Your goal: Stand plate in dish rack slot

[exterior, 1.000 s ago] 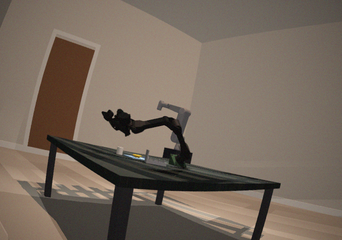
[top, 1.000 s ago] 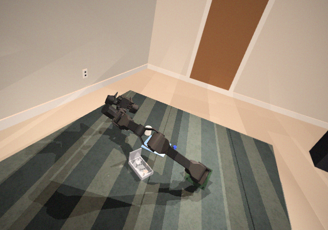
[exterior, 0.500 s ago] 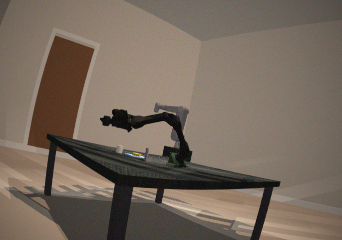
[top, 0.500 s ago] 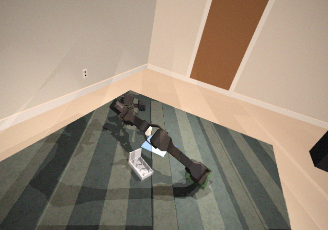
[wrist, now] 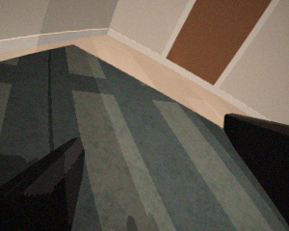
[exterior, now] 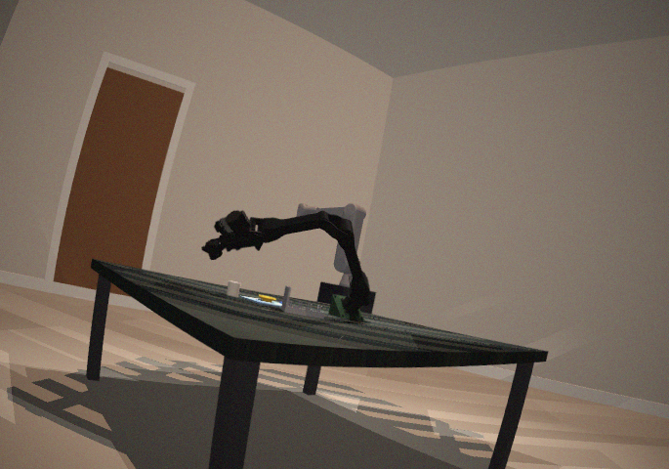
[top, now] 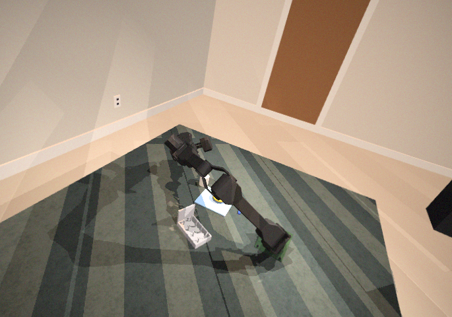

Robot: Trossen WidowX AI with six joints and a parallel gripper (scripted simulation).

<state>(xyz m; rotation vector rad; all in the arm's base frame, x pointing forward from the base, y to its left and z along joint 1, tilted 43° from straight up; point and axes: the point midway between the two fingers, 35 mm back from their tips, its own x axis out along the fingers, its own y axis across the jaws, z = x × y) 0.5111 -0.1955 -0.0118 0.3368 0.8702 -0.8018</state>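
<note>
The yellow plate is 230 mm behind my gripper tip, 140 mm below it and 90 mm to the left of it. The rest, counted from my gripper tip: light blue mat (220 mm behind, 160 mm below, 110 mm to the left); white cup (140 mm below, 110 mm behind, 40 mm to the left); blue utensil (320 mm behind, 160 mm below, 60 mm to the left).
</note>
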